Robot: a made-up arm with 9 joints. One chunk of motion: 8 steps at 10 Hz.
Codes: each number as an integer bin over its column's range. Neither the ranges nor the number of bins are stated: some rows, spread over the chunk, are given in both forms.
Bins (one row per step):
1: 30 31 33 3 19 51
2: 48 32 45 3 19 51
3: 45 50 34 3 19 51
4: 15 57 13 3 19 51
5: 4 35 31 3 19 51
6: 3 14 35 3 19 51
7: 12 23 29 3 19 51
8: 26 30 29 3 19 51
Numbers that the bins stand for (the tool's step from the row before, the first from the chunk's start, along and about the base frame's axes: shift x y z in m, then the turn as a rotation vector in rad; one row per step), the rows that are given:
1: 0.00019 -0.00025 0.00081 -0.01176 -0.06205 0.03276
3: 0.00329 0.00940 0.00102 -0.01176 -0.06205 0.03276
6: -0.00538 -0.00889 0.00122 -0.01176 -0.06205 0.03276
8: -0.00063 -0.00076 -0.00002 -0.01176 -0.06205 0.03276
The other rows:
2: 0.00390 0.00025 0.00329 -0.01176 -0.06205 0.03276
4: -0.00290 0.01295 -0.00332 -0.01176 -0.06205 0.03276
5: -0.00517 0.00178 0.00040 -0.01176 -0.06205 0.03276
7: -0.00352 -0.00432 -0.00002 -0.01176 -0.06205 0.03276

